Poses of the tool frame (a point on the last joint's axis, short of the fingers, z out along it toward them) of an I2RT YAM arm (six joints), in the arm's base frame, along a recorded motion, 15 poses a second.
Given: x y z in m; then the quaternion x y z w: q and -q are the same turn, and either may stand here.
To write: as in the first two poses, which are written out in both.
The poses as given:
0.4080, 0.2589, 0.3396, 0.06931, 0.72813, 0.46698, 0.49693
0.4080, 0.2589, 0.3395, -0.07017, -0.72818, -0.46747, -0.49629
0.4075, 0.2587, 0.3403, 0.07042, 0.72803, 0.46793, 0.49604
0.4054, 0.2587, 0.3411, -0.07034, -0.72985, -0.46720, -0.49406
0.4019, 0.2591, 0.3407, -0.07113, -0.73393, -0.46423, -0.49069
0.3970, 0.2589, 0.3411, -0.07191, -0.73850, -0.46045, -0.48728
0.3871, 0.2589, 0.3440, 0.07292, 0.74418, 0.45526, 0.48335
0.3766, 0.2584, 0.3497, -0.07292, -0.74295, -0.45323, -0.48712
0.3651, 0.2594, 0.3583, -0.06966, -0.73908, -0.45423, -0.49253
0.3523, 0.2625, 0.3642, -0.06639, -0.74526, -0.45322, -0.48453
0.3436, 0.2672, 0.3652, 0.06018, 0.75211, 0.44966, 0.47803
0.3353, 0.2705, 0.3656, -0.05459, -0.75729, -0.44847, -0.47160
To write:
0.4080, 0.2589, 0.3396, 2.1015, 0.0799, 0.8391, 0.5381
0.4080, 0.2589, 0.3395, 2.1030, 0.0808, 0.8388, 0.5385
0.4075, 0.2587, 0.3403, 2.1035, 0.0811, 0.8385, 0.5389
0.4054, 0.2587, 0.3411, 2.1081, 0.0809, 0.8395, 0.5374
0.4019, 0.2591, 0.3407, 2.1158, 0.0816, 0.8423, 0.5328
0.3970, 0.2589, 0.3411, 2.1237, 0.0823, 0.8457, 0.5273
0.3871, 0.2589, 0.3440, 2.1326, 0.0833, 0.8501, 0.5200
0.3766, 0.2584, 0.3497, 2.1240, 0.0835, 0.8507, 0.5190
0.3651, 0.2594, 0.3583, 2.1116, 0.0800, 0.8492, 0.5219
0.3523, 0.2625, 0.3642, 2.1299, 0.0759, 0.8519, 0.5181
0.3436, 0.2672, 0.3652, 2.1448, 0.0685, 0.8563, 0.5119
0.3353, 0.2705, 0.3656, 2.1594, 0.0619, 0.8588, 0.5086

